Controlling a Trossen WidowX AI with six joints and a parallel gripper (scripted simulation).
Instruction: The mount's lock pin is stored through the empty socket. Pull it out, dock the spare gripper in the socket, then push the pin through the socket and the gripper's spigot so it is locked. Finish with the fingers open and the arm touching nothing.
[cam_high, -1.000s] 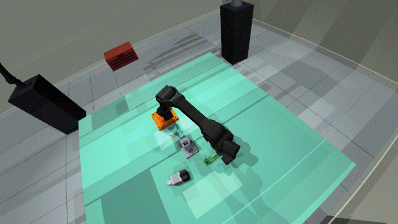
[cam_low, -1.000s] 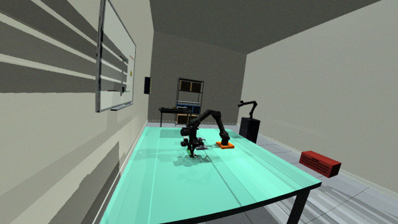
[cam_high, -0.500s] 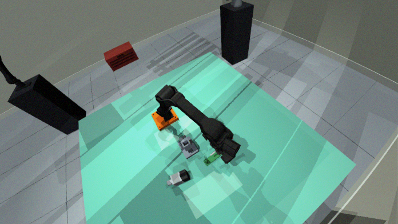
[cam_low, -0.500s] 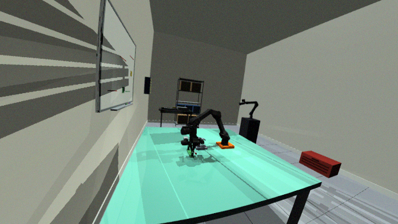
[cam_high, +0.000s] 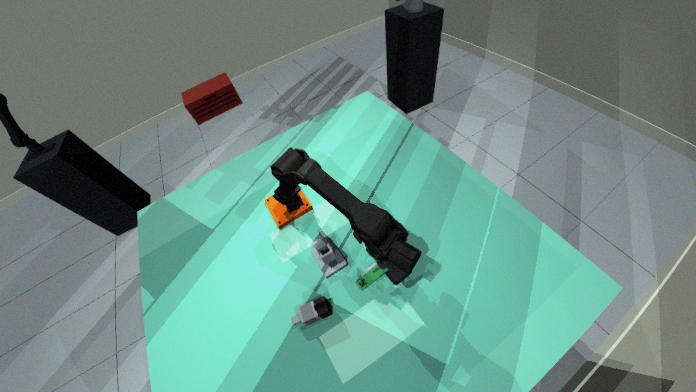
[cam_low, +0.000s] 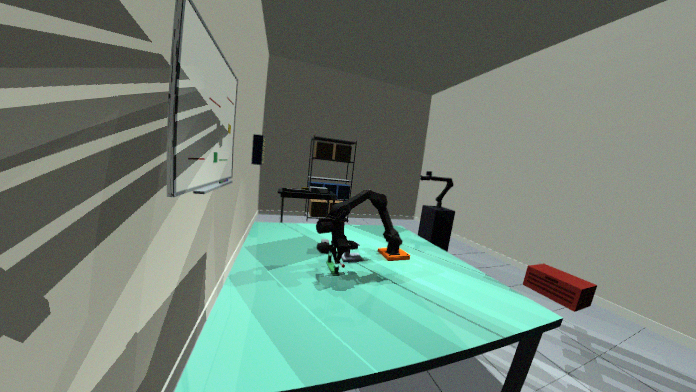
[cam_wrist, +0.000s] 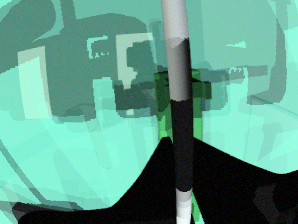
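My gripper tip is 3 cm to the left of the green bracket strip, 2 cm above it and 1 cm short of it. Round my gripper tip: mount socket (14 cm to the right, 10 cm behind, 1 cm above); then spare gripper (26 cm to the right, 3 cm ahead, 1 cm below).
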